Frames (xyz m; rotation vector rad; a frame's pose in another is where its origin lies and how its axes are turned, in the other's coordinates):
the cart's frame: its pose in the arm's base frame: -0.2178 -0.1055 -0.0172 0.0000 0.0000 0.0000
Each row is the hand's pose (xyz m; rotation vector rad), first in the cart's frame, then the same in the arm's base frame.
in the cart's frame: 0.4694 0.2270 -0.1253 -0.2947 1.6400 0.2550
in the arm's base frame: 0.2516 0.1215 -0.1425 -0.2947 1.6400 0.2550
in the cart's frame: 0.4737 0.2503 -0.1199 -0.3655 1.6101 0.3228
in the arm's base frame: 0.2559 0.1448 -0.1371 -0.3655 1.6101 0.3228
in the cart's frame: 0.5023 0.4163 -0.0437 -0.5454 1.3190 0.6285
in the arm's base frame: 0.2845 0.3108 -0.0609 -0.5454 1.3190 0.6285
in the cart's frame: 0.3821 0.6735 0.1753 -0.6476 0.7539 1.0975
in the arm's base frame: 0.1643 0.5680 0.1581 -0.6476 0.7539 1.0975
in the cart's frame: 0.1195 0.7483 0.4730 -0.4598 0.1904 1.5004
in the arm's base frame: -0.0983 0.6428 0.4558 -0.4598 0.1904 1.5004
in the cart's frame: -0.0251 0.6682 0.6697 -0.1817 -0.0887 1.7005
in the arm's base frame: -0.2429 0.5627 0.6525 -0.1817 -0.0887 1.7005
